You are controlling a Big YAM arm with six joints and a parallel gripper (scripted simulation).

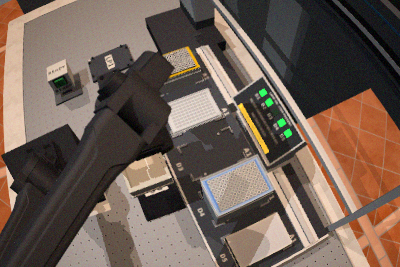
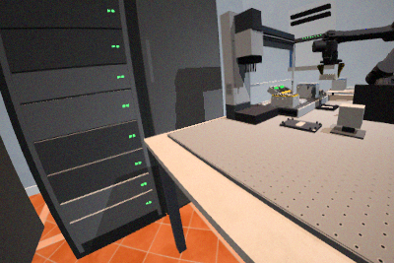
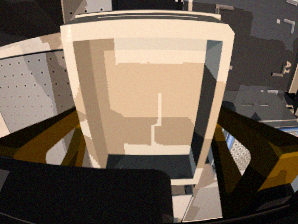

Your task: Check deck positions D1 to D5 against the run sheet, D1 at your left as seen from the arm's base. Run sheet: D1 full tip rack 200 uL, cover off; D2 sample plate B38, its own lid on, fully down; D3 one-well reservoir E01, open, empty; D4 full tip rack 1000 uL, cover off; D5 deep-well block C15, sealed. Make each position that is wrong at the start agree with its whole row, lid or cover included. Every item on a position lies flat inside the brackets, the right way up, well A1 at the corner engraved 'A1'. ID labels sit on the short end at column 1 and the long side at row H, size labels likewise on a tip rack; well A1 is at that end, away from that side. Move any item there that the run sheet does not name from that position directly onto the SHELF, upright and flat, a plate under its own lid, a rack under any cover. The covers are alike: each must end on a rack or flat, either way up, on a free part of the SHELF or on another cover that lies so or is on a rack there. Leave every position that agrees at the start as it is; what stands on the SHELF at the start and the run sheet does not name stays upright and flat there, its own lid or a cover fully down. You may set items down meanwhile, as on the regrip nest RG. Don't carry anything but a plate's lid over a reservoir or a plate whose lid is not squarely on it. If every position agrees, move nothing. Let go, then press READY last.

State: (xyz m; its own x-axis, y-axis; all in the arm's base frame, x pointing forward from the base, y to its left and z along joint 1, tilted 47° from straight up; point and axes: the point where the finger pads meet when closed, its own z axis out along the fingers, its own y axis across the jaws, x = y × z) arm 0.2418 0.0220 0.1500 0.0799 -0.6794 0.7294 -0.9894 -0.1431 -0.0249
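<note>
Now: the blue-framed tip rack 170 mm ahead of my hand, 90 mm to the right of it and 80 mm below it. Round my hand: one-well reservoir: 10 mm below; sealed block: 180 mm ahead, 220 mm to the right, 130 mm below; black regrip nest: 190 mm below.
</note>
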